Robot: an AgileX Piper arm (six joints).
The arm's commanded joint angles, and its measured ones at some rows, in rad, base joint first. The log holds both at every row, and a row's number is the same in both.
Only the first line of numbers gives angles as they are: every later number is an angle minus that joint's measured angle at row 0.
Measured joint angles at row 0:
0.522 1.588 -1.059 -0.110 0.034 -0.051
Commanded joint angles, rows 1 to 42:
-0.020 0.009 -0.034 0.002 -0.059 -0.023
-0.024 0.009 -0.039 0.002 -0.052 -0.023
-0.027 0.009 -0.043 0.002 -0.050 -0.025
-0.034 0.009 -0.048 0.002 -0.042 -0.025
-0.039 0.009 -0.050 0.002 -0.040 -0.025
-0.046 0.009 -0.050 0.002 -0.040 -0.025
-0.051 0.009 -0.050 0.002 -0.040 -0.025
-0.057 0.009 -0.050 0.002 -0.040 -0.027
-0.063 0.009 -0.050 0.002 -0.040 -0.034
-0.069 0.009 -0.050 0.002 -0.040 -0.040
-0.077 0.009 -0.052 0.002 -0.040 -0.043
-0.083 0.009 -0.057 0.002 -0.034 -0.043
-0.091 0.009 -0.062 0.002 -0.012 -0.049
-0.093 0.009 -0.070 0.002 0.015 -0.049
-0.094 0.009 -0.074 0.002 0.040 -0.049
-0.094 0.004 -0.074 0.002 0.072 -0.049
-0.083 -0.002 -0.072 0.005 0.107 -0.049
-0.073 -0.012 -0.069 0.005 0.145 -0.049
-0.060 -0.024 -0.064 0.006 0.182 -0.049
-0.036 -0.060 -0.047 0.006 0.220 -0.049
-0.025 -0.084 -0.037 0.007 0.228 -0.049
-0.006 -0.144 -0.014 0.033 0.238 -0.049
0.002 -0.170 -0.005 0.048 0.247 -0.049
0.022 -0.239 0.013 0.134 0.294 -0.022
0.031 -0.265 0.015 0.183 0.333 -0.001
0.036 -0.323 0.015 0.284 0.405 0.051
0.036 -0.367 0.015 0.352 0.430 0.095
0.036 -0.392 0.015 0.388 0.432 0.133
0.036 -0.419 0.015 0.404 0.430 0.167
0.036 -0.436 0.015 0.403 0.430 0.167
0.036 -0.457 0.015 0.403 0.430 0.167
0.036 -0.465 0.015 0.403 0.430 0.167
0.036 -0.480 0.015 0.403 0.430 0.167
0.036 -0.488 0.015 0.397 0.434 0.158
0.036 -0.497 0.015 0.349 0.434 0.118
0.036 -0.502 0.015 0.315 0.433 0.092
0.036 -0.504 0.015 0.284 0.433 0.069
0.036 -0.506 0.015 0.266 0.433 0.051
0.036 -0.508 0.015 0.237 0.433 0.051
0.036 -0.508 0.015 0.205 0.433 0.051
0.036 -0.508 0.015 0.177 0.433 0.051
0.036 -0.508 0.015 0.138 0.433 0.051
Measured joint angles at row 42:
0.037 -0.499 0.010 0.260 0.434 0.077
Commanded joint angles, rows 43 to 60:
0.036 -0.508 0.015 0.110 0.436 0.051
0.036 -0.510 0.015 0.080 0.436 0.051
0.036 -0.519 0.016 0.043 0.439 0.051
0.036 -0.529 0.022 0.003 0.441 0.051
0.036 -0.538 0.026 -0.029 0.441 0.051
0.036 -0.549 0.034 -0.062 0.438 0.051
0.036 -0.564 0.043 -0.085 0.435 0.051
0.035 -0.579 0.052 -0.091 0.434 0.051
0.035 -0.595 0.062 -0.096 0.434 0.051
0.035 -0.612 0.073 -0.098 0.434 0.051
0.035 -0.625 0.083 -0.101 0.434 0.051
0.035 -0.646 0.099 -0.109 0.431 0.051
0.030 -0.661 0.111 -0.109 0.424 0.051
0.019 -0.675 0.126 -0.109 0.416 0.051
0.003 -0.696 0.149 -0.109 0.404 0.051
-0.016 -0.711 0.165 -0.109 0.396 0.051
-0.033 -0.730 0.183 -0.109 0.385 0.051
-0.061 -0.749 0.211 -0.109 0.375 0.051
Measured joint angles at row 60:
0.012 -0.683 0.135 -0.098 0.417 0.059
